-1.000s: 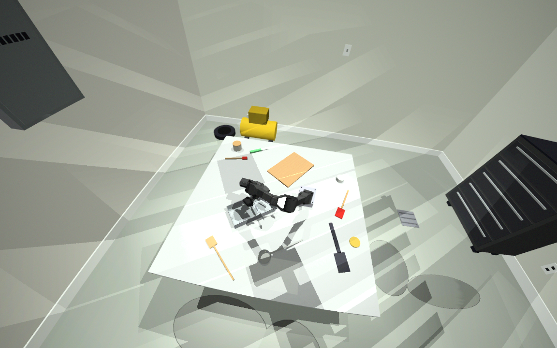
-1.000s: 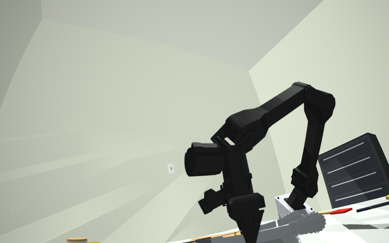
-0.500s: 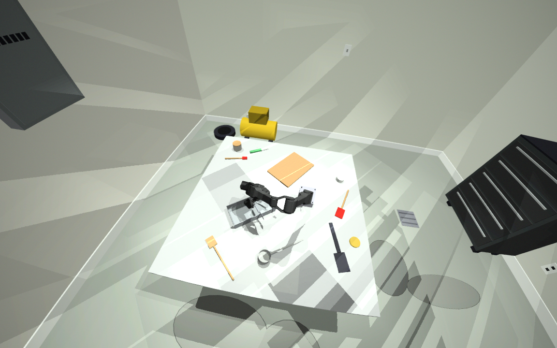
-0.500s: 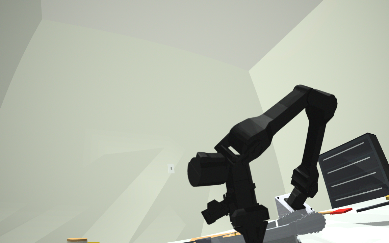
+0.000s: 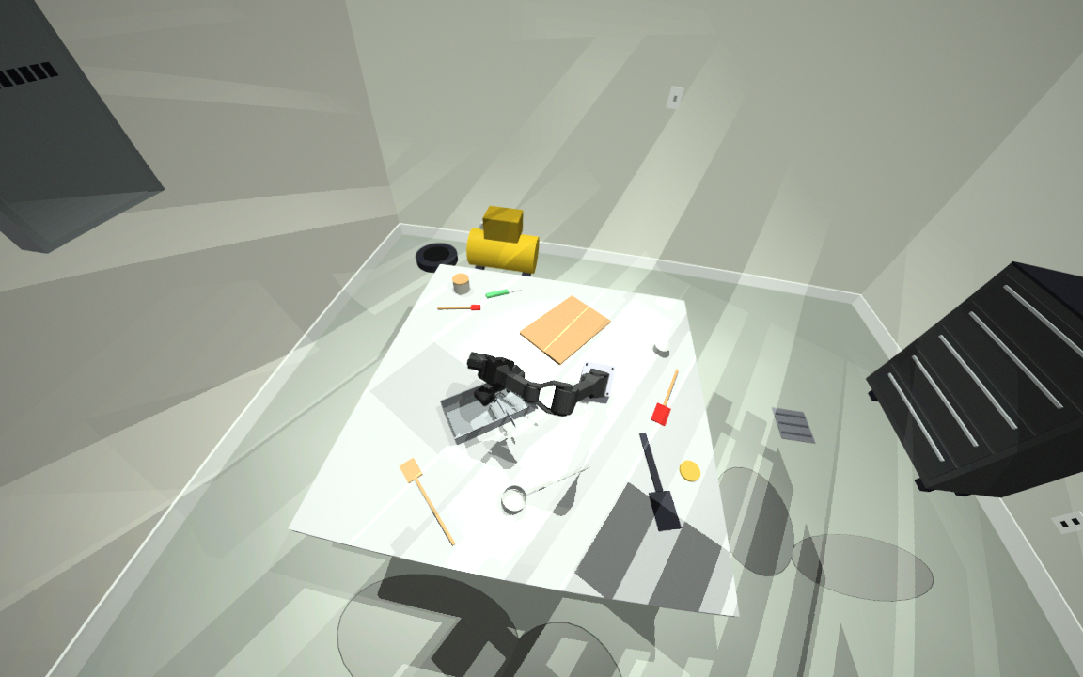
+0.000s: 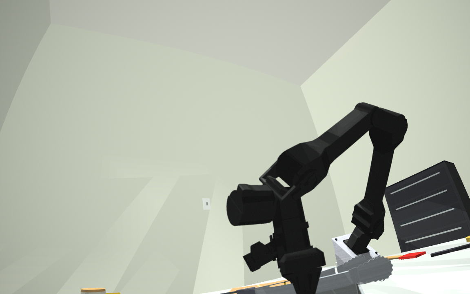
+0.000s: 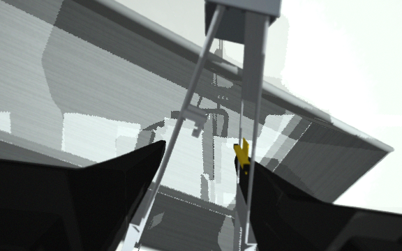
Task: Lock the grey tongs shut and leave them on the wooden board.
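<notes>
The grey roasting tin lies 3 cm ahead of my gripper tip and 5 cm to the left of it. From my gripper tip the other things lie so: wooden board (16 cm behind, 44 cm to the right, 2 cm below); red spatula (61 cm behind, 17 cm to the right, 2 cm below); black spatula (59 cm behind, 16 cm to the left, 3 cm below).
</notes>
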